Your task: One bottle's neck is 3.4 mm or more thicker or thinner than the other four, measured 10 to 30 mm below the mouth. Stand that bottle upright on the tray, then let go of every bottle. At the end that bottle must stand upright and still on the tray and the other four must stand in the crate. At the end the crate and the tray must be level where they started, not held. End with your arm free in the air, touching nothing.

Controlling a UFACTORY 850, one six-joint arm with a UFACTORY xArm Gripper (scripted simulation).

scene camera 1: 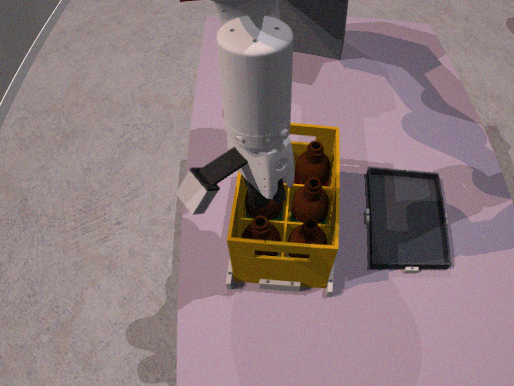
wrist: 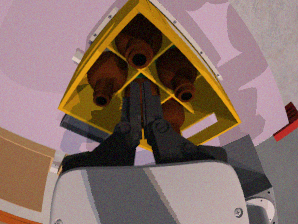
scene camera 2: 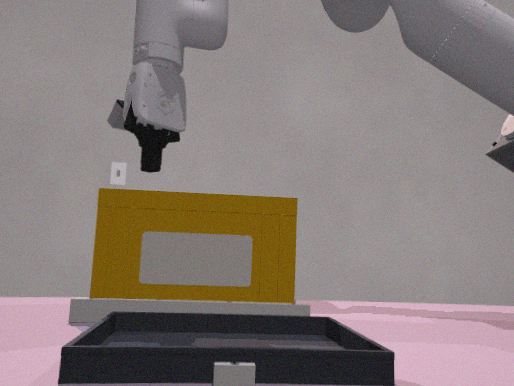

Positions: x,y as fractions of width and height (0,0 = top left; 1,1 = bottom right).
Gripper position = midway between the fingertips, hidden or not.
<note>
In view: the gripper (scene camera 2: 0.29,0.44), a tray (scene camera 2: 0.29,0.88) and a bottle (scene camera 1: 0.61,0.43).
The tray shows as well in scene camera 1 (scene camera 1: 0.80,0.59). The gripper shows as well in scene camera 1 (scene camera 1: 0.50,0.52) and in the wrist view (wrist: 0.47,0.42).
</note>
